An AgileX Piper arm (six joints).
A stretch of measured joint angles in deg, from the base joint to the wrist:
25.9 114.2 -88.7 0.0 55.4 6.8
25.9 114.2 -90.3 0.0 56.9 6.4
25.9 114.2 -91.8 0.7 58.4 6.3
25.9 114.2 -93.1 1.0 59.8 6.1
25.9 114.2 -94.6 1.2 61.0 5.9
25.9 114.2 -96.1 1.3 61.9 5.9
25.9 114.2 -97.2 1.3 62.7 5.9
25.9 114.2 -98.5 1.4 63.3 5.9
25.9 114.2 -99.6 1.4 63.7 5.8
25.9 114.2 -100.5 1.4 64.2 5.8
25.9 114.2 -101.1 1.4 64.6 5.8
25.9 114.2 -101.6 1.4 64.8 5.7
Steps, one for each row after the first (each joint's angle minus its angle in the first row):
0.0 0.0 -1.6 0.0 1.5 -0.4
0.0 0.0 -3.1 0.7 3.0 -0.5
0.0 0.0 -4.4 1.0 4.4 -0.7
0.0 0.0 -5.9 1.2 5.6 -0.9
0.0 0.0 -7.4 1.3 6.5 -0.9
0.0 0.0 -8.5 1.3 7.3 -0.9
0.0 0.0 -9.8 1.4 7.9 -0.9
0.0 0.0 -10.9 1.4 8.3 -1.0
0.0 0.0 -11.8 1.4 8.8 -1.0
0.0 0.0 -12.4 1.4 9.2 -1.0
0.0 0.0 -12.9 1.4 9.4 -1.1

